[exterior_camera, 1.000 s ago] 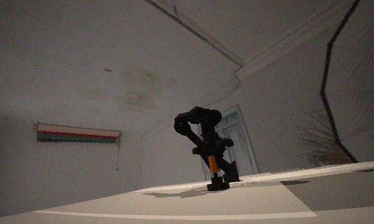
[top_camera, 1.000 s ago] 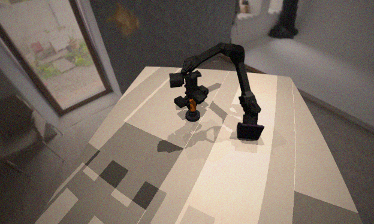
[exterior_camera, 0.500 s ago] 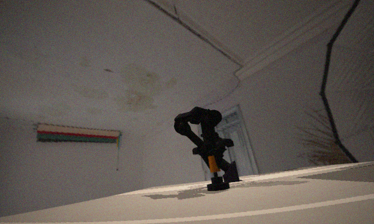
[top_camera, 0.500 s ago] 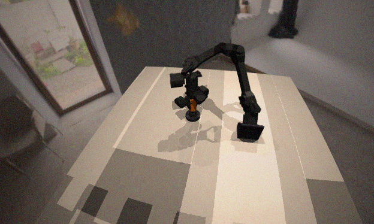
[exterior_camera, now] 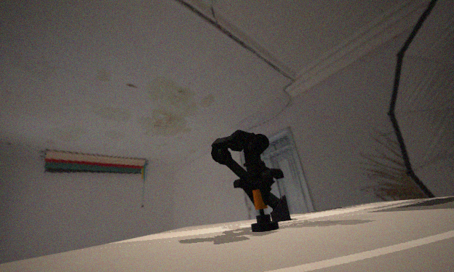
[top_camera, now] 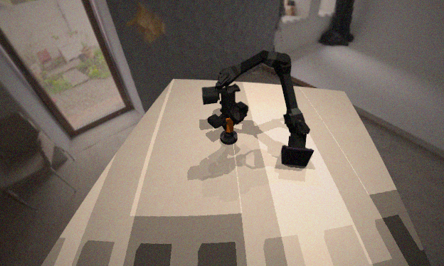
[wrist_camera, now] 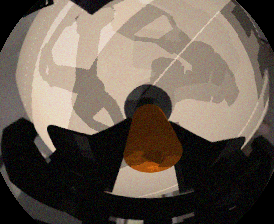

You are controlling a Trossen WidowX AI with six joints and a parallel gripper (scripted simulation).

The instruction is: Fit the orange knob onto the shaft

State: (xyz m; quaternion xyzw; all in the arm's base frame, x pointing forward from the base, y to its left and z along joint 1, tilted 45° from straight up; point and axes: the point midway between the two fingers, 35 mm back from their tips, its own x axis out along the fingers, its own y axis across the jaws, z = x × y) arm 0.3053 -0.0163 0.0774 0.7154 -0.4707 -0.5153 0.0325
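Now: gripper tip 40 mm above the round dark pedestal. From my gripper tip the other things lie so: orange knob: 20 mm above.
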